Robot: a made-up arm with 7 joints.
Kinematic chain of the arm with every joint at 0, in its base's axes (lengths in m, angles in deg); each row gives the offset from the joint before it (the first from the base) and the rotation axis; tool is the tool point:
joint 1: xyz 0 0 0.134 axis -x
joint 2: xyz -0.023 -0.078 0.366 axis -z
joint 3: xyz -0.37 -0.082 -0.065 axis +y
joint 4: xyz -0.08 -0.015 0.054 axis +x
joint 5: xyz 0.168 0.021 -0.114 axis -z
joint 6: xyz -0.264 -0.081 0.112 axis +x
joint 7: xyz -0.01 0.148 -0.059 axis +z
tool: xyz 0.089 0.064 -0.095
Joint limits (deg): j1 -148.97..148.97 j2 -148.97..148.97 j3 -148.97..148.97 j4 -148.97..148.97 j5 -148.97..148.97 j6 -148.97..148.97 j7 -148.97..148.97
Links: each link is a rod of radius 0.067 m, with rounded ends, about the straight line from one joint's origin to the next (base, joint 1, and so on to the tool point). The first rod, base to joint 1, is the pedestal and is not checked.
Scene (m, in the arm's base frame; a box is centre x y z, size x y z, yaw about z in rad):
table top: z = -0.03
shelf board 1: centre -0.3 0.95 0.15 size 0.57 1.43 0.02 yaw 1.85
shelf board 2: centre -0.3 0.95 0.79 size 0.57 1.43 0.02 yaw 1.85
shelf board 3: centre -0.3 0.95 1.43 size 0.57 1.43 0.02 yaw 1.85
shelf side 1: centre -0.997 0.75 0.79 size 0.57 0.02 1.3 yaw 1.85
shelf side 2: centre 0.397 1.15 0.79 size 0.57 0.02 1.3 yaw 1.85
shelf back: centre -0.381 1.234 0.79 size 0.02 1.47 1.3 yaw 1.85
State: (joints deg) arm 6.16 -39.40 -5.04 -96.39 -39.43 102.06 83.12
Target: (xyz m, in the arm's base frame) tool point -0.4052 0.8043 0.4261
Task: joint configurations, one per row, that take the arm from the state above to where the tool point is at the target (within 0.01 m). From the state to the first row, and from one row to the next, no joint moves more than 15 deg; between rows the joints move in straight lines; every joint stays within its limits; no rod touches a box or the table.
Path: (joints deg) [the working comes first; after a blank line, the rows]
Joints at the target: 94.44 -35.21 -17.07 -64.74 -58.00 139.51 91.27
Straight joint move there: clear.

1: 20.87 -38.70 -7.04 -91.12 -42.53 108.30 84.48
2: 35.59 -38.00 -9.05 -85.84 -45.62 114.54 85.84
3: 50.30 -37.30 -11.05 -80.57 -48.72 120.78 87.19
4: 65.02 -36.60 -13.06 -75.29 -51.81 127.02 88.55
5: 79.73 -35.90 -15.06 -70.02 -54.91 133.27 89.91
6: 94.44 -35.21 -17.07 -64.74 -58.00 139.51 91.27

